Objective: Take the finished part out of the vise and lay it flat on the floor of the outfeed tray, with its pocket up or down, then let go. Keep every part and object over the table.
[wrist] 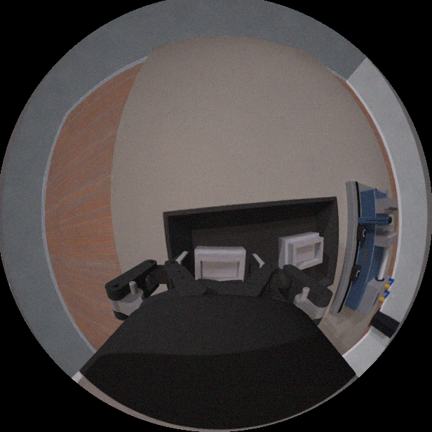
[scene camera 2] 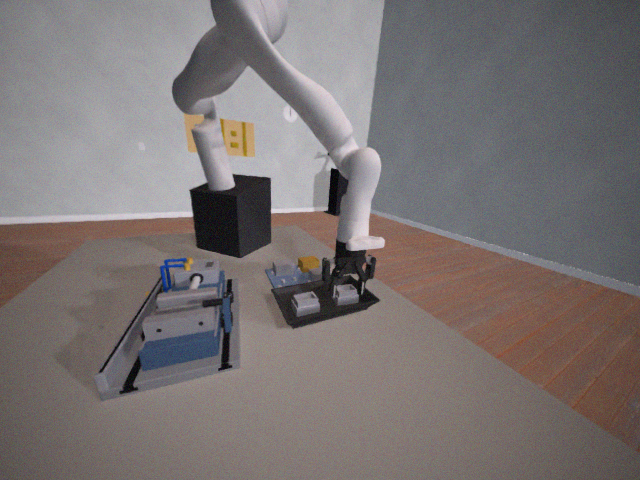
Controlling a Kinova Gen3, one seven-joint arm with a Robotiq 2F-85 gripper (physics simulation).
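Seen in the pictures: gripper, fingertip midpoint: (scene camera 2: 346,295); arm's base at its link origin: (scene camera 2: 222,186).
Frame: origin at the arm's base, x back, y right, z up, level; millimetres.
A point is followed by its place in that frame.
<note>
The outfeed tray (scene camera 2: 330,313) {x -601, y -97, z -210 mm} (wrist: 250,206) is black and shallow. A light grey part (scene camera 2: 345,294) {x -558, y -175, z -208 mm} (wrist: 220,260) with its pocket up lies flat in it, between my fingertips. My gripper (scene camera 2: 348,290) {x -551, y -186, z -217 mm} (wrist: 219,260) is open, reaching down into the tray, with a gap beside the part on each side in the wrist view. A second light grey part (scene camera 2: 305,303) {x -546, y -65, z -207 mm} (wrist: 301,251), also pocket up, lies in the tray on the side nearer the vise. The vise (scene camera 2: 180,324) {x -551, y 179, z -166 mm} (wrist: 367,245) is blue and grey; no part shows between its jaws.
A blue plate (scene camera 2: 289,280) {x -377, y -105, z -241 mm} with a grey block (scene camera 2: 283,267) {x -341, y -101, z -211 mm} and an orange block (scene camera 2: 308,263) {x -352, y -186, z -210 mm} is behind the tray. The vise stands in a grey-walled base (scene camera 2: 170,379) {x -586, y 201, z -236 mm} left of the tray in the scene view. Blue hoses with yellow nozzles (scene camera 2: 189,264) {x -366, y 150, z -140 mm} rise at its rear.
</note>
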